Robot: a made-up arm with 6 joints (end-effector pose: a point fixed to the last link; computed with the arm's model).
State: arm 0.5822 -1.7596 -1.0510 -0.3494 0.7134 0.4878
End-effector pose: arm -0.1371 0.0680 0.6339 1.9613 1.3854 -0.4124
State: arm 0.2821 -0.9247 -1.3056 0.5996 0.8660 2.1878
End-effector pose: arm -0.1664 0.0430 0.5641 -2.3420 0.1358 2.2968
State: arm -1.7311 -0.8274 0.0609 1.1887 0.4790 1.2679
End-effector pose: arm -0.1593 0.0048 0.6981 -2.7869 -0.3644 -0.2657
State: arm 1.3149 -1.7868 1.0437 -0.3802 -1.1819 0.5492
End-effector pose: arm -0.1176 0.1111 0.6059 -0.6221 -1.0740 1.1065
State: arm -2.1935 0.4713 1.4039 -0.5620 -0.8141 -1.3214
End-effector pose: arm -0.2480 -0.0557 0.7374 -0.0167 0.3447 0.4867
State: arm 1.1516 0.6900 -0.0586 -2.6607 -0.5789 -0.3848
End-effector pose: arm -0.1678 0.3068 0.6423 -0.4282 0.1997 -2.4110
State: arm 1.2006 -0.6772 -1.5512 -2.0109 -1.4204 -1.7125
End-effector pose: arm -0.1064 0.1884 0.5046 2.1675 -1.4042 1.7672
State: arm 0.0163 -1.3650 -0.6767 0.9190 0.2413 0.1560
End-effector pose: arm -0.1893 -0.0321 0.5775 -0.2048 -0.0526 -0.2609
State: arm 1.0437 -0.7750 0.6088 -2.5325 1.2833 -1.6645
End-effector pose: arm -0.1580 0.1535 0.6903 -0.8290 0.5715 -2.4496
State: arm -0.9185 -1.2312 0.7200 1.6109 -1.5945 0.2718
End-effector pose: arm -0.1389 0.1172 0.5873 2.1586 0.2814 -1.8687
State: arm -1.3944 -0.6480 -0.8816 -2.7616 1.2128 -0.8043
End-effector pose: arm -0.0366 -0.0515 0.6550 0.6986 0.6302 -3.1181
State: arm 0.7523 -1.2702 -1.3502 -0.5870 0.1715 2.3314
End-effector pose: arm -0.1447 0.0696 0.6111 -3.0242 -0.3728 0.9328
